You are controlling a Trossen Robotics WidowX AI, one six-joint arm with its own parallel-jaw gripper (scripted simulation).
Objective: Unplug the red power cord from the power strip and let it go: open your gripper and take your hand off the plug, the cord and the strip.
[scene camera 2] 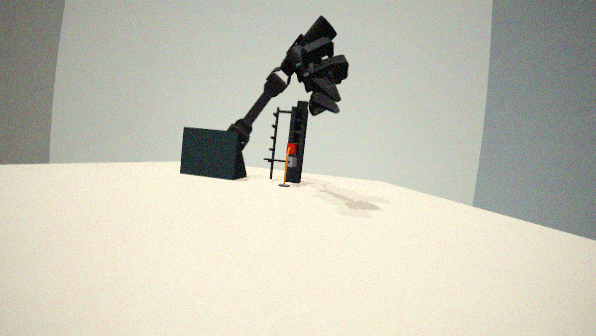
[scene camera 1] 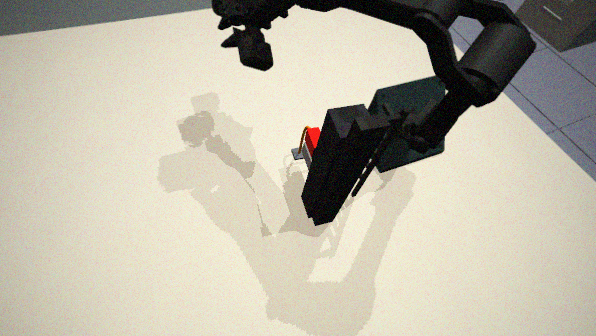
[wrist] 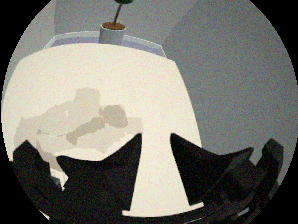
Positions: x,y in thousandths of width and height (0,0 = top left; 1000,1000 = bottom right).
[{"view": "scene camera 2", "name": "my gripper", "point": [568,317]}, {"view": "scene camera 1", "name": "my gripper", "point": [372,112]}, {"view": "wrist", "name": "my gripper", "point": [525,609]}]
